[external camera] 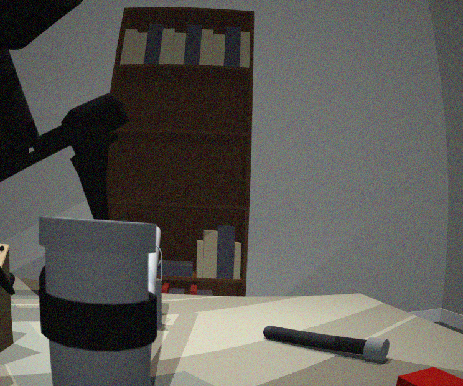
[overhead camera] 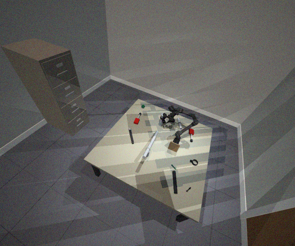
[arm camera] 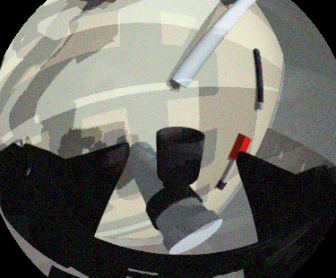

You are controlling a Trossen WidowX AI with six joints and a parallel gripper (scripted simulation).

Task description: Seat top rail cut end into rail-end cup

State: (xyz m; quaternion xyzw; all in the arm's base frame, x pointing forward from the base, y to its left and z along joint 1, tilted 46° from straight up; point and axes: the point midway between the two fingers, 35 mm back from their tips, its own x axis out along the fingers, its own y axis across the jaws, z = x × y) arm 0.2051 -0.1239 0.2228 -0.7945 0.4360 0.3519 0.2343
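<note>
Now: gripper tip 20 mm short of the black brace band, 50 mm to the left of it and 10 mm above it. The rest, counted from my gripper tip: short grey tube (230 mm behind, 220 mm to the right, 150 mm below); black rod (300 mm behind, 660 mm to the left, 150 mm below); small bolt (450 mm behind, 690 mm to the left, 160 mm below).
</note>
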